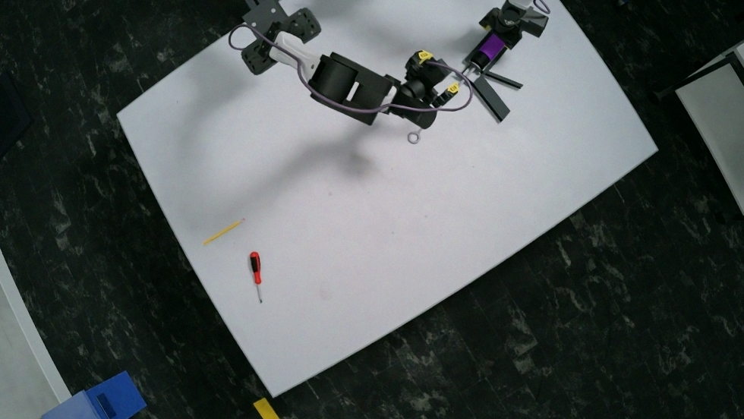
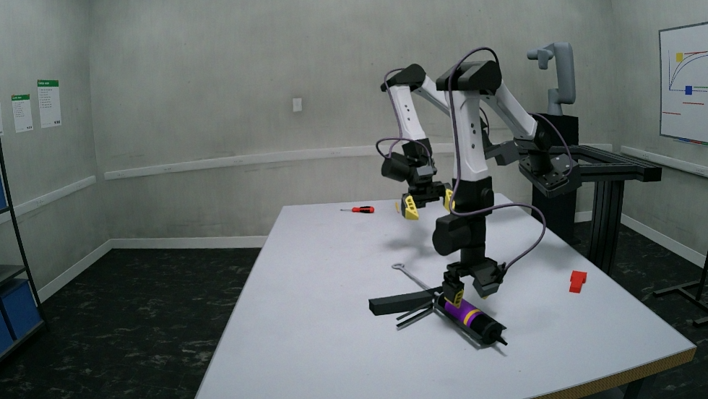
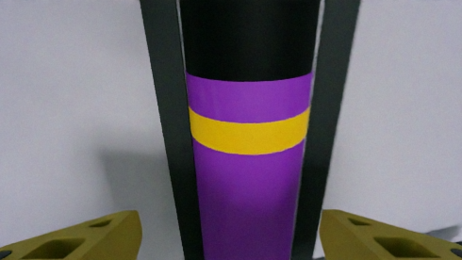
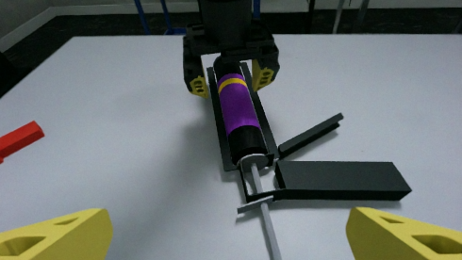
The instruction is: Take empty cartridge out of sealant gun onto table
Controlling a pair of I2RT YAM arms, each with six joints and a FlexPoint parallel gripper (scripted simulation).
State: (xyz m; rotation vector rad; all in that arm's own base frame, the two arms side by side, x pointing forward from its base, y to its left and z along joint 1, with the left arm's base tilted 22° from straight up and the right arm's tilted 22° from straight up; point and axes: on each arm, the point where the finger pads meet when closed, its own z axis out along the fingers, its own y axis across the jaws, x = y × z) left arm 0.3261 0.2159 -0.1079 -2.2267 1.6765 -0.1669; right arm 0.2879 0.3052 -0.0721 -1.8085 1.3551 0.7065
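Observation:
Right now the black cartridge is 30 mm to the left of my left hand and 40 mm below it. Also, from my left hand: red object 390 mm behind, 50 mm to the right, 60 mm below; sealant gun 50 mm ahead, 140 mm to the right, 50 mm below; plunger rod 50 mm ahead, 260 mm to the right, 50 mm below.

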